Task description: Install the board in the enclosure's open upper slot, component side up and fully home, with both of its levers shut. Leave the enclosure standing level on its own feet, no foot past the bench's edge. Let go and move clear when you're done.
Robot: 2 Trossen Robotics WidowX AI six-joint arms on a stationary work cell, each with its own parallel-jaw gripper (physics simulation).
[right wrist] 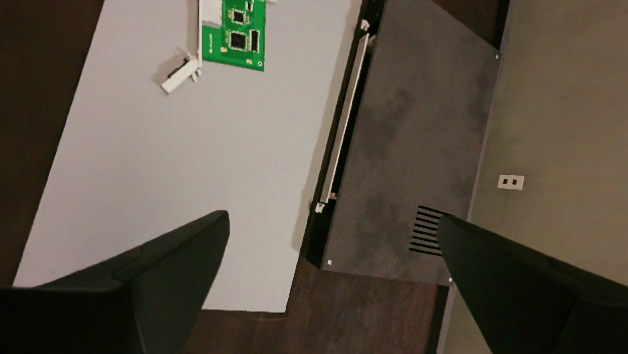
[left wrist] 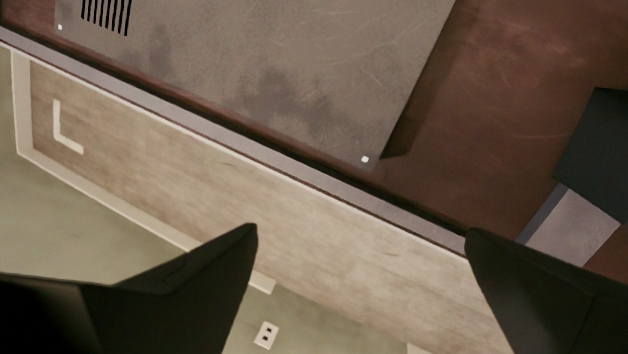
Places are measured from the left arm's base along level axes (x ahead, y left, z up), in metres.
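Pixels of known places: left gripper, fingertip midpoint: [left wrist: 362,236]; right gripper, fingertip midpoint: [right wrist: 333,223].
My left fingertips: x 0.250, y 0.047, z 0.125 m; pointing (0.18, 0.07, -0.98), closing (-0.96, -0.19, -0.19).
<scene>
Behind a point stands the place of what it marks.
The enclosure [left wrist: 250,60] @(x 0.394, y 0.003, z -0.064 m) [right wrist: 400,140] @(x 0.442, y -0.139, z -0.064 m) is a grey, flat-topped box with vent slits, standing close along the bench's edge strip [left wrist: 320,185] @(x 0.300, y 0.128, z -0.093 m). Its feet are hidden. In the right wrist view its open front faces the pale mat, and a long light strip [right wrist: 347,120] @(x 0.423, y -0.223, z -0.086 m) with small white end pieces shows there. The green board [right wrist: 240,40] @(x 0.343, y -0.382, z -0.107 m) lies component side up on the mat, partly cut off by the top of the view. Its lower lever [right wrist: 177,77] @(x 0.411, y -0.450, z -0.093 m) is swung outward. My left gripper [left wrist: 362,236] @(x 0.250, y 0.047, z 0.125 m) is open and empty above the bench's edge. My right gripper [right wrist: 333,223] @(x 0.526, y -0.386, z 0.174 m) is open and empty above the mat and enclosure front.
The pale grey mat [right wrist: 165,165] @(x 0.512, y -0.454, z -0.112 m) lies on the dark brown bench [left wrist: 495,85] @(x 0.146, y -0.026, z -0.113 m) [right wrist: 360,315] @(x 0.735, y -0.146, z -0.113 m). A dark block-like shape [left wrist: 595,150] @(x 0.050, y 0.007, z -0.070 m) is at the right of the left wrist view. Beyond the edge are a pale wooden surface [left wrist: 310,225] and a small two-hole plate [left wrist: 266,335] [right wrist: 510,182].
</scene>
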